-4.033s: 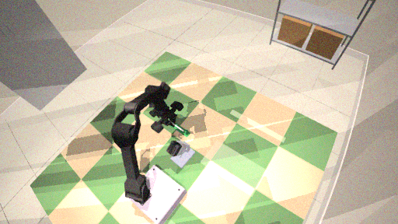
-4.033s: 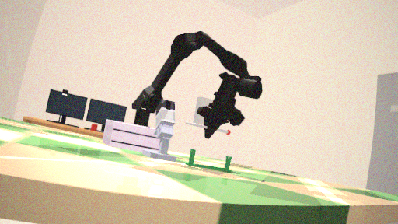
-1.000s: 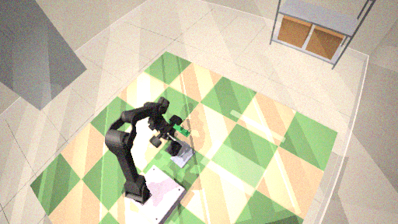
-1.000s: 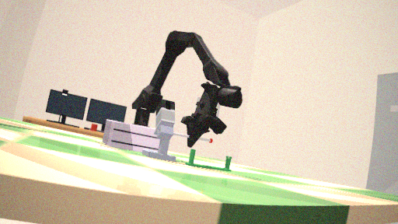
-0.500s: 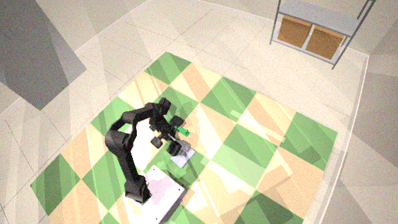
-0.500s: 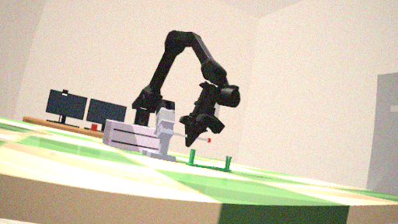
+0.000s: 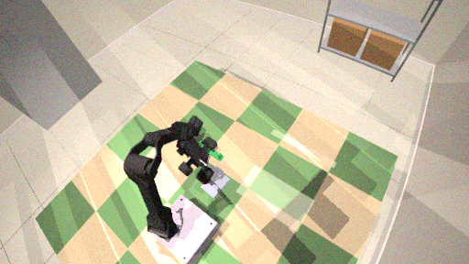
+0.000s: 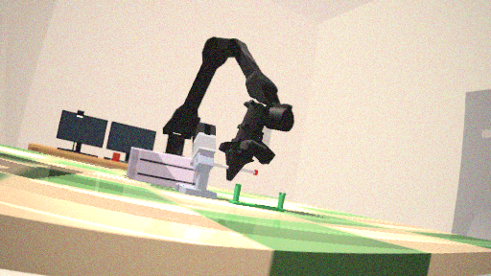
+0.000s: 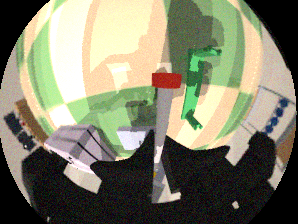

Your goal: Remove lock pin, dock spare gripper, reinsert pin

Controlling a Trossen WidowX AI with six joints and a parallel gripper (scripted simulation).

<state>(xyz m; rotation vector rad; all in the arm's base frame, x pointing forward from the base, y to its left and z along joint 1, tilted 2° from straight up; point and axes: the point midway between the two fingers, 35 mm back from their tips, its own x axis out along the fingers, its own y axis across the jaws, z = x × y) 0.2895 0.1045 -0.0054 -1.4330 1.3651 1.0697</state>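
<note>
Now: gripper tip 10 mm past the socket and 70 mm to the left of it. Also, from my gripper tip: spare gripper: 20 mm behind, 70 mm to the right, 70 mm above.
</note>
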